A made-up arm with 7 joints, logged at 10 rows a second.
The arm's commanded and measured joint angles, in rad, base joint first. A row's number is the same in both.
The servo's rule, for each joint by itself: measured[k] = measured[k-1] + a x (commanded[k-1-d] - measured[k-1]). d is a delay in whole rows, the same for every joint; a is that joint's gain. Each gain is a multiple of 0.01, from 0.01 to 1. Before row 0 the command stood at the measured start. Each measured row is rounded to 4 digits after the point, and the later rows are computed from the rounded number. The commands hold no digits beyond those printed.
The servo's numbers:
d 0
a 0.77 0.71 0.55 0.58 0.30 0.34 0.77
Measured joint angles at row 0:
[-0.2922, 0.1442, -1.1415, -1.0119, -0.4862, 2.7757, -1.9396]
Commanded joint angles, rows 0 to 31:
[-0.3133, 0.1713, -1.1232, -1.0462, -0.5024, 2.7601, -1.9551]
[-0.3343, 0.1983, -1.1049, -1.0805, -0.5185, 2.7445, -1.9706]
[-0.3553, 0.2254, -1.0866, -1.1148, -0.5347, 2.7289, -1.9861]
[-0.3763, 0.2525, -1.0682, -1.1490, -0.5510, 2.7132, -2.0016]
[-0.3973, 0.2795, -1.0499, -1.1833, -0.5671, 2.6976, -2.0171]
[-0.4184, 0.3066, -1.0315, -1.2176, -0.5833, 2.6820, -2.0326]
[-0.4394, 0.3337, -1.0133, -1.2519, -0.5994, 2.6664, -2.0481]
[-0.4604, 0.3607, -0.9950, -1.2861, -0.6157, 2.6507, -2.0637]
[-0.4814, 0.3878, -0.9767, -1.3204, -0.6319, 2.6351, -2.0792]
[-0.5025, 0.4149, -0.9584, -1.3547, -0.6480, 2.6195, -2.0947]
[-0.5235, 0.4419, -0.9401, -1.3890, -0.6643, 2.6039, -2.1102]
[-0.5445, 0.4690, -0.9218, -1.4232, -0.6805, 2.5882, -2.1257]
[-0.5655, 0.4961, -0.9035, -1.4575, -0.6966, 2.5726, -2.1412]
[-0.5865, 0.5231, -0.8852, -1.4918, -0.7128, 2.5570, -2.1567]
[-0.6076, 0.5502, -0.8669, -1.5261, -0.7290, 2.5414, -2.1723]
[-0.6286, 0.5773, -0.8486, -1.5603, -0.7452, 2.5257, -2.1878]
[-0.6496, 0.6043, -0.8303, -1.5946, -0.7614, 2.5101, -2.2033]
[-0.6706, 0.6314, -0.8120, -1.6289, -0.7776, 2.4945, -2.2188]
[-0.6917, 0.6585, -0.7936, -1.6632, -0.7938, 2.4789, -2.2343]
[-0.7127, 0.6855, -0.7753, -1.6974, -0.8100, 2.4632, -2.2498]
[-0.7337, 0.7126, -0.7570, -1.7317, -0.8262, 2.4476, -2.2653]
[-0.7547, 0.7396, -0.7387, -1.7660, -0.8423, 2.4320, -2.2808]
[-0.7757, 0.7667, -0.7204, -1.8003, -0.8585, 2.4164, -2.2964]
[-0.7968, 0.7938, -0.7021, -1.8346, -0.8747, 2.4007, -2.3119]
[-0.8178, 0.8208, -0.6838, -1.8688, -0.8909, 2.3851, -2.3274]
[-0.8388, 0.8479, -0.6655, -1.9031, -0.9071, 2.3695, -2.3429]
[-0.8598, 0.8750, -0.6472, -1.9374, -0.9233, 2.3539, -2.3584]
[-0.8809, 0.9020, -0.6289, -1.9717, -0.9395, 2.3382, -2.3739]
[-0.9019, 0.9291, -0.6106, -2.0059, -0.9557, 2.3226, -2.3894]
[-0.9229, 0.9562, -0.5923, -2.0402, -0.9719, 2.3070, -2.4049]
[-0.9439, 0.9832, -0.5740, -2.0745, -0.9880, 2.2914, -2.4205]
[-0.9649, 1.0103, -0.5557, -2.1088, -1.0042, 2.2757, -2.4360]
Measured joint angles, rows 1 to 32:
[-0.3084, 0.1634, -1.1314, -1.0318, -0.4911, 2.7704, -1.9515]
[-0.3283, 0.1882, -1.1168, -1.0600, -0.4993, 2.7616, -1.9662]
[-0.3491, 0.2146, -1.1002, -1.0918, -0.5099, 2.7505, -1.9815]
[-0.3700, 0.2415, -1.0826, -1.1250, -0.5222, 2.7378, -1.9970]
[-0.3910, 0.2685, -1.0646, -1.1588, -0.5357, 2.7241, -2.0125]
[-0.4121, 0.2956, -1.0464, -1.1929, -0.5500, 2.7098, -2.0280]
[-0.4331, 0.3227, -1.0282, -1.2271, -0.5648, 2.6950, -2.0435]
[-0.4541, 0.3497, -1.0099, -1.2613, -0.5801, 2.6799, -2.0591]
[-0.4751, 0.3768, -0.9916, -1.2956, -0.5956, 2.6647, -2.0746]
[-0.4962, 0.4039, -0.9733, -1.3299, -0.6113, 2.6493, -2.0901]
[-0.5172, 0.4309, -0.9550, -1.3642, -0.6272, 2.6339, -2.1056]
[-0.5382, 0.4580, -0.9367, -1.3984, -0.6432, 2.6184, -2.1211]
[-0.5592, 0.4851, -0.9184, -1.4327, -0.6592, 2.6028, -2.1366]
[-0.5802, 0.5121, -0.9001, -1.4670, -0.6753, 2.5872, -2.1521]
[-0.6013, 0.5392, -0.8818, -1.5013, -0.6914, 2.5716, -2.1677]
[-0.6223, 0.5663, -0.8635, -1.5355, -0.7075, 2.5560, -2.1832]
[-0.6433, 0.5933, -0.8452, -1.5698, -0.7237, 2.5404, -2.1987]
[-0.6643, 0.6204, -0.8269, -1.6041, -0.7399, 2.5248, -2.2142]
[-0.6854, 0.6475, -0.8086, -1.6384, -0.7561, 2.5092, -2.2297]
[-0.7064, 0.6745, -0.7903, -1.6726, -0.7723, 2.4936, -2.2452]
[-0.7274, 0.7016, -0.7720, -1.7069, -0.7885, 2.4780, -2.2607]
[-0.7484, 0.7286, -0.7537, -1.7412, -0.8046, 2.4624, -2.2762]
[-0.7694, 0.7557, -0.7354, -1.7755, -0.8208, 2.4468, -2.2918]
[-0.7905, 0.7828, -0.7171, -1.8098, -0.8370, 2.4311, -2.3073]
[-0.8115, 0.8098, -0.6988, -1.8440, -0.8532, 2.4155, -2.3228]
[-0.8325, 0.8369, -0.6805, -1.8783, -0.8694, 2.3999, -2.3383]
[-0.8535, 0.8640, -0.6622, -1.9126, -0.8856, 2.3843, -2.3538]
[-0.8746, 0.8910, -0.6439, -1.9469, -0.9018, 2.3686, -2.3693]
[-0.8956, 0.9181, -0.6256, -1.9811, -0.9180, 2.3530, -2.3848]
[-0.9166, 0.9452, -0.6073, -2.0154, -0.9342, 2.3374, -2.4003]
[-0.9376, 0.9722, -0.5890, -2.0497, -0.9503, 2.3218, -2.4159]
[-0.9586, 0.9993, -0.5707, -2.0840, -0.9665, 2.3061, -2.4314]

